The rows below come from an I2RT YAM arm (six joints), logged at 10 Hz.
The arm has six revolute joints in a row. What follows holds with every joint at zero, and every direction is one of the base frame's.
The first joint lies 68 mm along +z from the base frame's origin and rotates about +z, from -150 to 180 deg.
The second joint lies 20 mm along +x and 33.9 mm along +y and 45.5 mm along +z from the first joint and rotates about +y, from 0 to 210 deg.
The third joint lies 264 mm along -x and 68.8 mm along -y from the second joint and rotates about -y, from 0 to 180 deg.
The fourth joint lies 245 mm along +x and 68.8 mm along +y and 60 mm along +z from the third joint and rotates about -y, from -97 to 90 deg.
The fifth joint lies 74 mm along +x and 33.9 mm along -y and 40.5 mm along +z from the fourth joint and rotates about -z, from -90 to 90 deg.
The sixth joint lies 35.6 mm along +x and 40.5 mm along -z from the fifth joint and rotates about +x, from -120 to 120 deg.
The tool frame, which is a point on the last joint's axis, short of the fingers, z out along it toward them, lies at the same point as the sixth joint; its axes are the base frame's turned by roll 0, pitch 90 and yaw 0 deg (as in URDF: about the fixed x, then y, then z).
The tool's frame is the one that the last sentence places.
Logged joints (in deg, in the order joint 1, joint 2, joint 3, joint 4, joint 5, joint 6), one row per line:
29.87, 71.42, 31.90, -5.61, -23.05, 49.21
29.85, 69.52, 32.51, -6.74, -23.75, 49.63
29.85, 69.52, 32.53, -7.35, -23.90, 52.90
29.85, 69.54, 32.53, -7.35, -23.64, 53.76
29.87, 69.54, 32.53, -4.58, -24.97, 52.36
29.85, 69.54, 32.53, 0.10, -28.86, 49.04
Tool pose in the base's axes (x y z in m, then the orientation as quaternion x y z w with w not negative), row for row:
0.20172, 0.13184, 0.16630, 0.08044, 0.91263, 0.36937, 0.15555
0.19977, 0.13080, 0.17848, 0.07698, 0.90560, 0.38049, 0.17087
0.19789, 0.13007, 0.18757, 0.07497, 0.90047, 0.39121, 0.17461
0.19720, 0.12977, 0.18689, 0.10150, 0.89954, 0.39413, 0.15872
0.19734, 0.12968, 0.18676, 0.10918, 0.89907, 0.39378, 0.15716
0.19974, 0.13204, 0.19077, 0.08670, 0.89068, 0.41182, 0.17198
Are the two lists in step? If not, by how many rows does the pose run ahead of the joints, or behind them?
The pose runs 1 row behind the joints: the pose in row i belongs to the joints in row i - 1.
